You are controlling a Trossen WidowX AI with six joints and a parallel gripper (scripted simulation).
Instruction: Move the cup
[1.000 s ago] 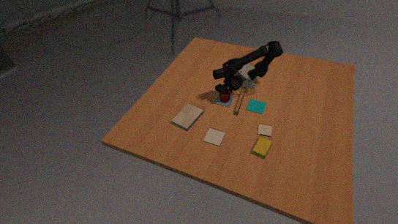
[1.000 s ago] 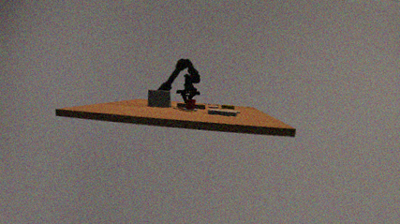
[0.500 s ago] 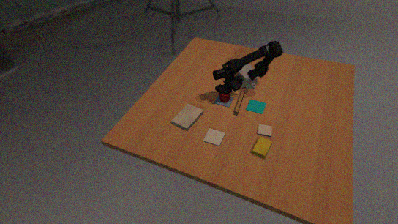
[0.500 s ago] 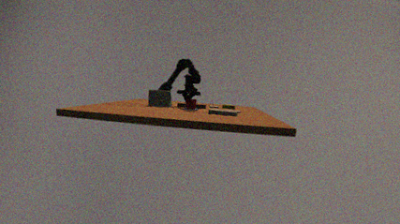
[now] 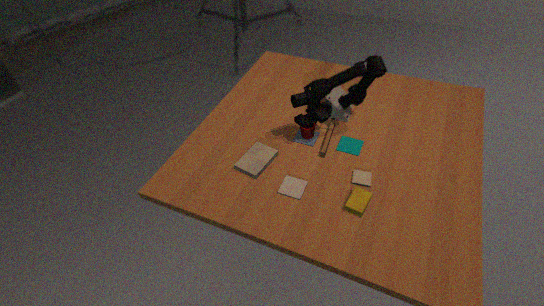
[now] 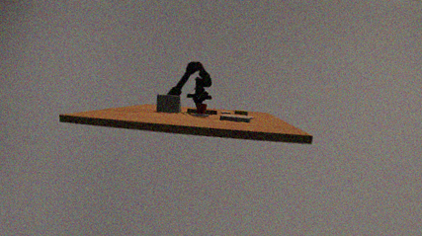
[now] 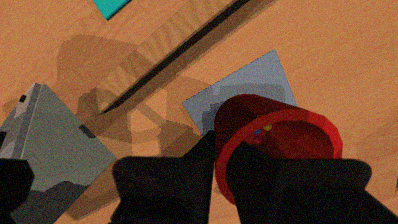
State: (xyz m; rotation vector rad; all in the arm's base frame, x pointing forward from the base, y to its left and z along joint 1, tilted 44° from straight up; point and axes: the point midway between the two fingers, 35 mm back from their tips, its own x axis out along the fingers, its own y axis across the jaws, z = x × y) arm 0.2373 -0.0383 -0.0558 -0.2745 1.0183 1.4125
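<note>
Now: gripper tip 19 cm to the right of the teal pad, 5 cm above it and 1 cm past it. The rest, counted from my gripper tip: grey-blue pad: 5 cm below, 3 cm ahead, 2 cm to the right; then thin wooden stick: 9 cm to the left, 4 cm below, 1 cm ahead; then red cup: 3 cm ahead, 2 cm to the right.
</note>
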